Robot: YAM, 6 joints.
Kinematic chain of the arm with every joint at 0, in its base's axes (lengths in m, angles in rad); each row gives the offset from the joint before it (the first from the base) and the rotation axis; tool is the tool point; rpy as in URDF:
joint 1: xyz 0 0 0.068 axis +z
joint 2: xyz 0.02 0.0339 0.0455 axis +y
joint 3: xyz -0.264 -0.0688 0 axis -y
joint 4: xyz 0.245 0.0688 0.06 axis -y
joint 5: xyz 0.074 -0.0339 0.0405 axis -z
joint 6: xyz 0.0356 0 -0.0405 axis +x
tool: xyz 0 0 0 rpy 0 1.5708 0
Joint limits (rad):
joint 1: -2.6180..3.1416
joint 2: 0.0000..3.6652
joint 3: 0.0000..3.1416
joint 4: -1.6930..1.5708
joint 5: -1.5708..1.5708
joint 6: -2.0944..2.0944
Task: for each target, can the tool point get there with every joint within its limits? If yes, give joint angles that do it. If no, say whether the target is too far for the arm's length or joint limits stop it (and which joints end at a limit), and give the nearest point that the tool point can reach.
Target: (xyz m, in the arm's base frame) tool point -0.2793 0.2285 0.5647
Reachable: yes | joints 2.3856 1.8334 2.4063 -0.4412 -0.7932 0.1483
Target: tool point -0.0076 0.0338 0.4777
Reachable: yes | joints -1.8733 0.4068 0.8277 1.2135 0.5078 1.2841
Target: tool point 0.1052 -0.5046 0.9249
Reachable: no: too far | nearest point 0.0706 -0.3389 0.6476 | short by 0.325 m
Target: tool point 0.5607 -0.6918 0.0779
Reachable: no: too far | nearest point 0.4063 -0.5013 0.0879 | short by 0.245 m
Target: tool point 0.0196 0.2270 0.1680
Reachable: yes | joints 1.4084 1.2797 0.2640 0.8071 -0.5103 0.8364
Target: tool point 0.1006 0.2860 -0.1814
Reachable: yes | joints 1.1274 3.0526 1.5127 -0.6074 -1.1077 -0.8961
